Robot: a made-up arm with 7 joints.
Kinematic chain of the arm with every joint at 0, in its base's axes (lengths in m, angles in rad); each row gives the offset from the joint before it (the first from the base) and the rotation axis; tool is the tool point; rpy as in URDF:
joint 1: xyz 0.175 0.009 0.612 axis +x
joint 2: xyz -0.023 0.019 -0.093 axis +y
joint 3: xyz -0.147 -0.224 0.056 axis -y
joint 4: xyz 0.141 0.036 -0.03 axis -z
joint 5: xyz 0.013 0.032 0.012 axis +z
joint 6: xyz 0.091 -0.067 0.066 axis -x
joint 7: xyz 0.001 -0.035 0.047 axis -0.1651 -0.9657 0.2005
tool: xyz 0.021 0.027 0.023 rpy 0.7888 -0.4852 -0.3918
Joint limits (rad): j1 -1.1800..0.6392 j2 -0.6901..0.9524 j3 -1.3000..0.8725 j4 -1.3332..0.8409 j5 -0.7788..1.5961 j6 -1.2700..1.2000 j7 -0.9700..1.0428
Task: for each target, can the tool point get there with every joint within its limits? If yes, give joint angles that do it. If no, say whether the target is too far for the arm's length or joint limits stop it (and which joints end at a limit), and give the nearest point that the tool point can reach.
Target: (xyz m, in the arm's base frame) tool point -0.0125 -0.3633 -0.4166
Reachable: no: too far | nearest point 0.1025 -0.1328 0.2203 | short by 0.687 m
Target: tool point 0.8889 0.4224 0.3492
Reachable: no: too far | nearest point 0.3941 0.0180 0.4589 | short by 0.648 m
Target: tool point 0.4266 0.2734 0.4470
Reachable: no: joint limits stop it (at a limit: joint 1, joint 2, joint 5) | nearest point 0.2859 0.1332 0.4035 | short by 0.203 m
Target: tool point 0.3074 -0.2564 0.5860
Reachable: yes | joints -0.7023 -0.1171 -0.8443 0.6024 1.0177 -0.2572 -0.4775
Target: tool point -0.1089 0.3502 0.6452
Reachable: no: joint limits stop it (at a limit: joint 1, joint 3, joint 5) | nearest point -0.0220 0.1737 0.7054 | short by 0.206 m
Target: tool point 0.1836 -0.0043 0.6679
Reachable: yes | joints -0.1005 -0.0694 -0.1365 -1.0398 0.5869 0.2351 -0.2575
